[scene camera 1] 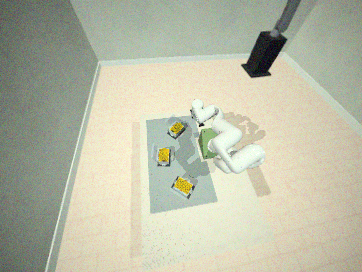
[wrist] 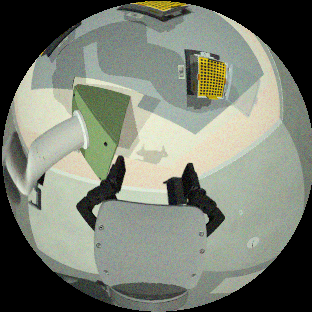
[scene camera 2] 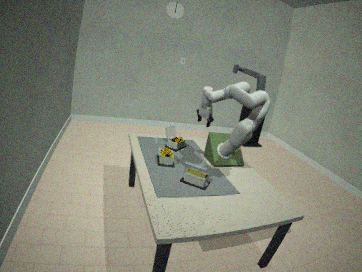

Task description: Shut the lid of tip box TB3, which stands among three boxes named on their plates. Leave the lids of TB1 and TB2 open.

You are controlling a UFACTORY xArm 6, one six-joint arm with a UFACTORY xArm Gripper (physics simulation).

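Frame: origin at the arm's base, x left, y back, z up, level; metres.
Seen in the pictures: gripper, between the fingertips: (wrist: 154,165) (scene camera 2: 203,123); arm's base, origin of its link: (wrist: 80,128) (scene camera 2: 224,151).
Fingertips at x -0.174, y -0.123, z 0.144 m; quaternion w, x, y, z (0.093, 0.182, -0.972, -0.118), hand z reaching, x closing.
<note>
Pixels of each thing's top centre, then the offset from my fingertips to it. "spot": a spot on its surface instead. Level surfaces: height alone.
- back box, centre of its top: (wrist: 215,80) (scene camera 1: 176,126) dx -0.093, dy -0.149, dz -0.158 m
- clear lid, a spot on its surface: (wrist: 245,90) (scene camera 2: 169,130) spot: dx -0.152, dy -0.196, dz -0.122 m
- middle box, centre of its top: (scene camera 2: 167,151) (scene camera 1: 163,154) dx +0.154, dy -0.313, dz -0.158 m
- front box, a spot on its surface: (scene camera 2: 196,176) spot: dx +0.486, dy -0.251, dz -0.157 m
- small name plate, a spot on its surface: (wrist: 181,72) spot: dx -0.042, dy -0.108, dz -0.230 m
- grey mat, height of its surface: dz -0.232 m
- pale table, height of its surface: dz -0.235 m
Three tip boxes full of yellow tips stand on the grey mat. The back box (scene camera 1: 177,129) (scene camera 2: 176,143) (wrist: 211,77) has a clear lid (scene camera 2: 170,132) (wrist: 245,90) standing open. The middle box (scene camera 1: 164,156) (scene camera 2: 166,158) (wrist: 162,6) shows its yellow tips uncovered. The front box (scene camera 1: 183,186) (scene camera 2: 196,176) also shows yellow tips; its lid is hard to make out. A small name plate (wrist: 181,72) lies beside the back box, its letters too small to read, so I cannot tell which box is TB3. My gripper (scene camera 1: 196,120) (scene camera 2: 204,123) (wrist: 154,165) is open and empty, high above the table's back part, apart from the boxes.
The grey mat (scene camera 1: 160,200) (scene camera 2: 165,188) lies on the pale table (scene camera 1: 235,220) (scene camera 2: 225,217). A green wedge-shaped block (scene camera 1: 206,143) (scene camera 2: 216,150) (wrist: 100,130) stands by the arm's base, to the right of the mat in both scene views. A black stand (scene camera 1: 263,52) (scene camera 2: 255,125) is behind the arm.
</note>
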